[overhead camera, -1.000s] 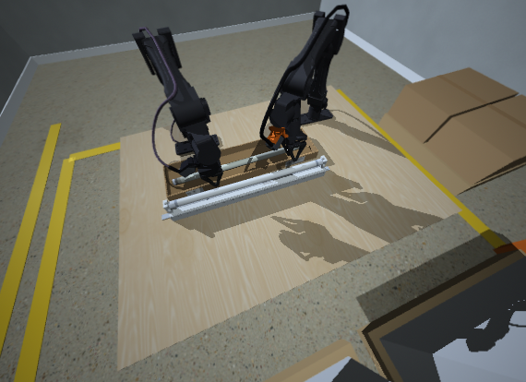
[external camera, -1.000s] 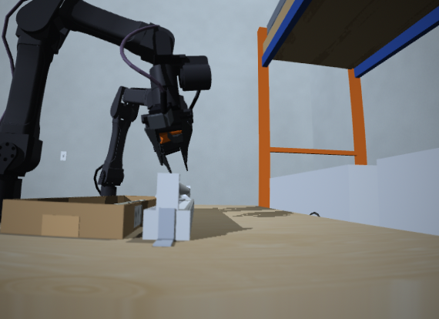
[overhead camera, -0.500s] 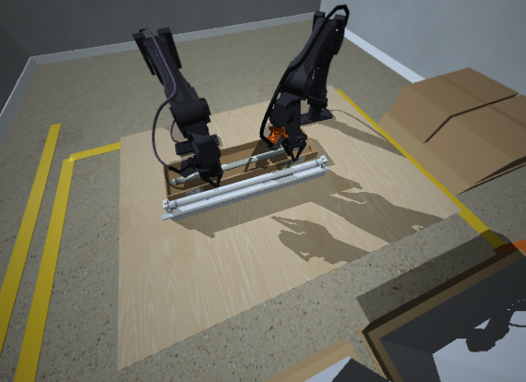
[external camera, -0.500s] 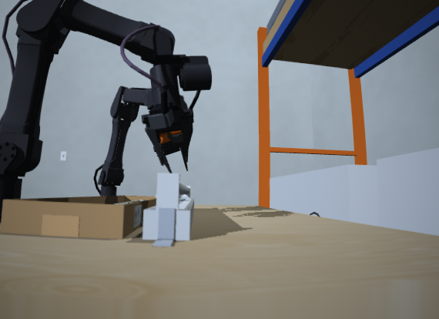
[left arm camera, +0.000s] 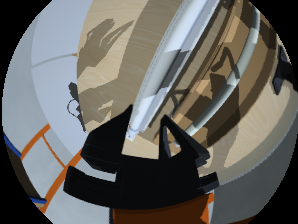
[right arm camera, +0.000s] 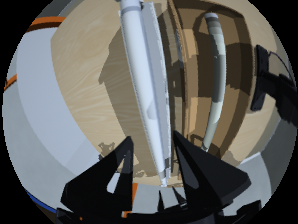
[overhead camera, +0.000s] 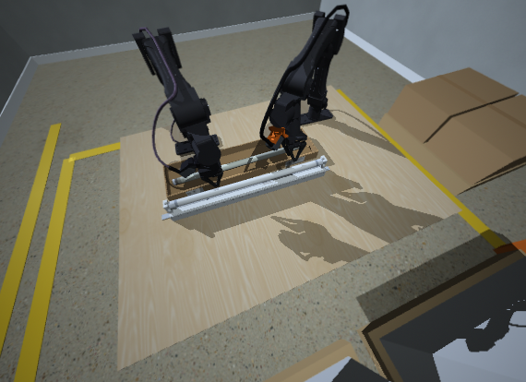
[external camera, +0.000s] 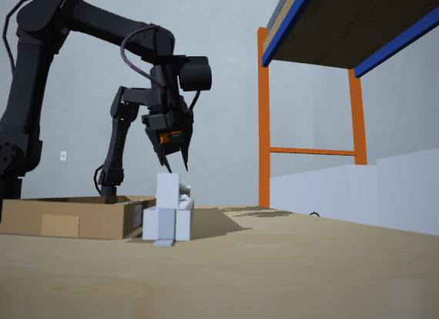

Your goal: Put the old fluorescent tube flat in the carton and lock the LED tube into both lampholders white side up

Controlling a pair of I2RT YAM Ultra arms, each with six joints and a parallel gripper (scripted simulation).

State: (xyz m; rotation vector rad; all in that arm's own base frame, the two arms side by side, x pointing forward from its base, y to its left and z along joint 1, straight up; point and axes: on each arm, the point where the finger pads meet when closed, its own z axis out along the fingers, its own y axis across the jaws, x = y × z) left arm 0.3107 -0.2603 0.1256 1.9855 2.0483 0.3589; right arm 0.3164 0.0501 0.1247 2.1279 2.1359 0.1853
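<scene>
Right now my right hand is 120 mm to the right of the LED tube, 60 mm above it and 10 mm short of it. Also, from my right hand: brown carton (130 mm behind, 120 mm to the left, 100 mm below); then white fixture (120 mm to the left, 70 mm below, 10 mm ahead); then old fluorescent tube (130 mm behind, 120 mm to the left, 110 mm below).
</scene>
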